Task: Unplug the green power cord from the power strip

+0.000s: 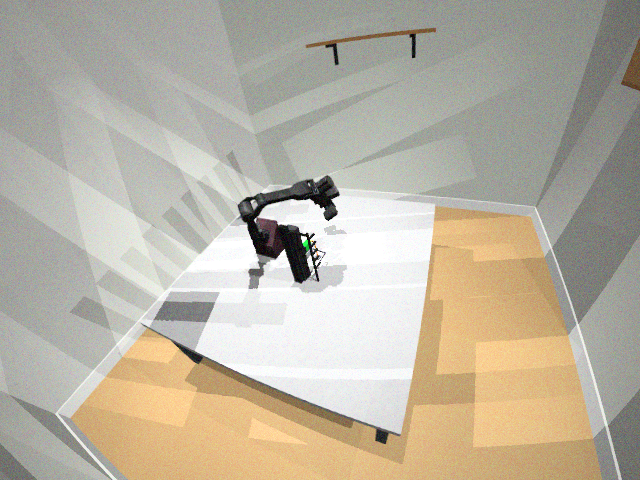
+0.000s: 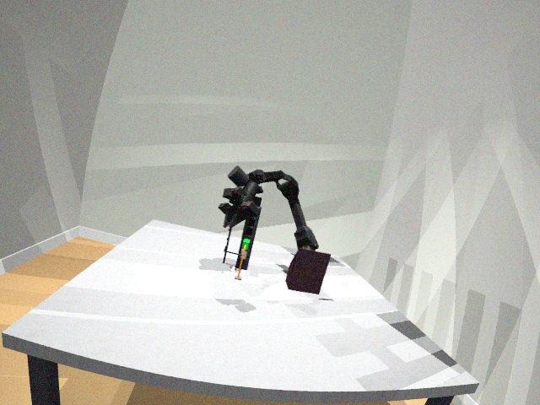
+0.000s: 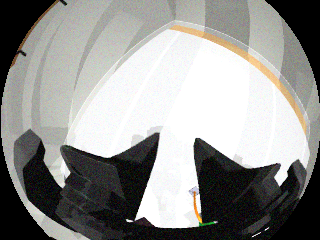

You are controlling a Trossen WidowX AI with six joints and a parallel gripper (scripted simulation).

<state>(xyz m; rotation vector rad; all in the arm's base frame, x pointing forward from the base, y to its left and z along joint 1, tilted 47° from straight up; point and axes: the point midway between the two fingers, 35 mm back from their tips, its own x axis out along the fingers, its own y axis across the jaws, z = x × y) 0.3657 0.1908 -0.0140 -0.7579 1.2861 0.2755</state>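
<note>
The green plug lies 90 mm behind my gripper tip, 200 mm to the right of it and 90 mm below it.
</note>
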